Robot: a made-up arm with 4 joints. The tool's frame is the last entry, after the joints.
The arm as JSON. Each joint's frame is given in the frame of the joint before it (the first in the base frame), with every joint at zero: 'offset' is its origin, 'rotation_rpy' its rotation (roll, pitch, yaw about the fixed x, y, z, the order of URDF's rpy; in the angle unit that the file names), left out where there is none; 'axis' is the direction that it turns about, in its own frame. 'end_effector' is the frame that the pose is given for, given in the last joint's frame.
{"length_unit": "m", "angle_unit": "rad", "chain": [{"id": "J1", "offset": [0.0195, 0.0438, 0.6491], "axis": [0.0, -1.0, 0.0]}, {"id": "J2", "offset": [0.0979, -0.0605, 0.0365], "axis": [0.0, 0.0, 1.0]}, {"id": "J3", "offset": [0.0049, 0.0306, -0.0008], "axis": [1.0, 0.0, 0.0]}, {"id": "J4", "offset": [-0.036, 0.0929, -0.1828], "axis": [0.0, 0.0, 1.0]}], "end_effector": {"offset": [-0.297, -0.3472, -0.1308], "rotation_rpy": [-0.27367, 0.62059, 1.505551]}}
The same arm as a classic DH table. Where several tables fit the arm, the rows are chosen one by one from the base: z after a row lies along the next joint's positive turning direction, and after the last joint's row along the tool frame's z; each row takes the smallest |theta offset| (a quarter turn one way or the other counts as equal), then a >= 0, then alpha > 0; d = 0 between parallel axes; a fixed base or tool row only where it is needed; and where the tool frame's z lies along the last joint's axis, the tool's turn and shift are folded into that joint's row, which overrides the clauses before.
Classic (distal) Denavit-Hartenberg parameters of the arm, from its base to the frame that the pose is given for. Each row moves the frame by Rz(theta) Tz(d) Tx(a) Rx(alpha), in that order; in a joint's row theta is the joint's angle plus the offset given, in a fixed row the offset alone. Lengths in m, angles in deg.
base (fixed): d 0.6491, theta offset 0, a 0.0195, alpha 90
J1: d 0.0167, theta offset 0, a 0.0979, alpha -90
J2: d 0.0357, theta offset 90, a 0.0306, alpha 90
J3: d -0.0311, theta offset 0, a 0.0929, alpha -90
J4: d -0.0485, theta offset -67.97, a -0.4055, alpha -38.44
tool (fixed): d -0.3385, theta offset 69.29, a 0, alpha 0

